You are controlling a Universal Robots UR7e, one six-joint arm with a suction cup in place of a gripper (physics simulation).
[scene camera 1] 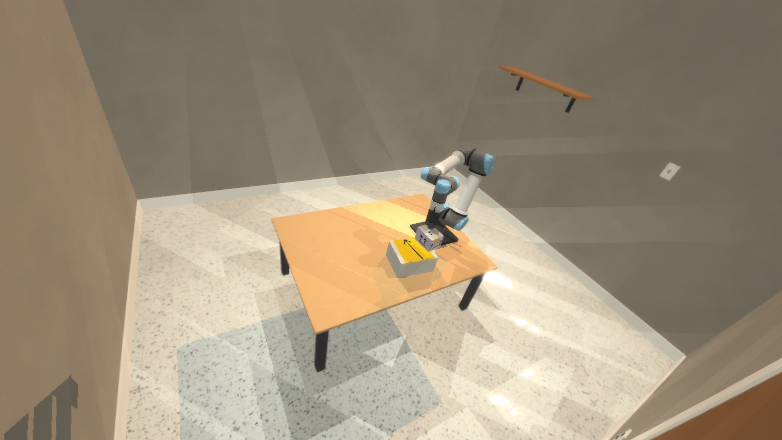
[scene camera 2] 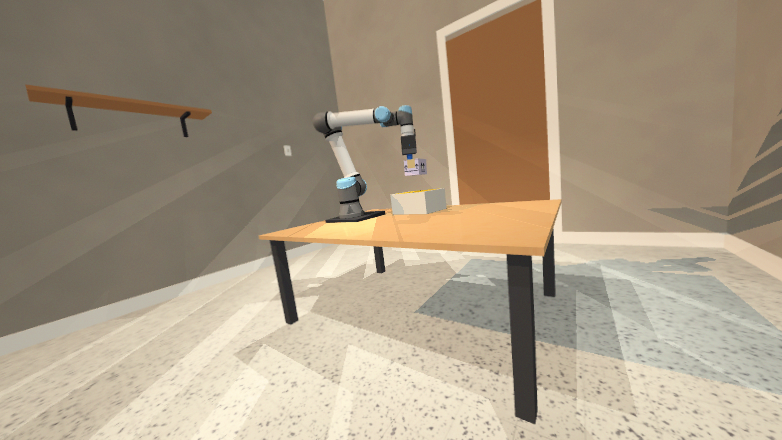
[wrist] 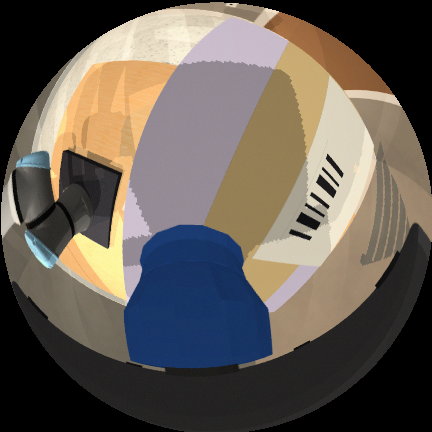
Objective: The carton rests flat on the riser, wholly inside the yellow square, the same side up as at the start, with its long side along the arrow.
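A pale lilac carton (scene camera 1: pixel 428 239) (scene camera 2: pixel 414 167) (wrist: pixel 215 115) with a tan tape strip hangs level in the air, the arrows on its sides pointing up. My gripper (scene camera 1: pixel 430 227) (scene camera 2: pixel 409 157) (wrist: pixel 192 300), a blue suction cup, is on its top face, which shows a barcode label in the wrist view. The light grey riser (scene camera 1: pixel 418 268) (scene camera 2: pixel 407 204) stands on the table. The yellow square (scene camera 1: pixel 402 253) (scene camera 2: pixel 418 191) on its top bears a black arrow (scene camera 1: pixel 413 249). A gap separates carton and riser in scene camera 2. The carton hides the riser in the wrist view.
The arm's black base plate (scene camera 1: pixel 449 237) (wrist: pixel 112 200) sits on the wooden table (scene camera 1: pixel 328 262) (scene camera 2: pixel 470 232), near the riser. A wall shelf (scene camera 1: pixel 546 83) (scene camera 2: pixel 109 102) is beyond the table. A brown door (scene camera 2: pixel 497 109) is in the far wall in scene camera 2.
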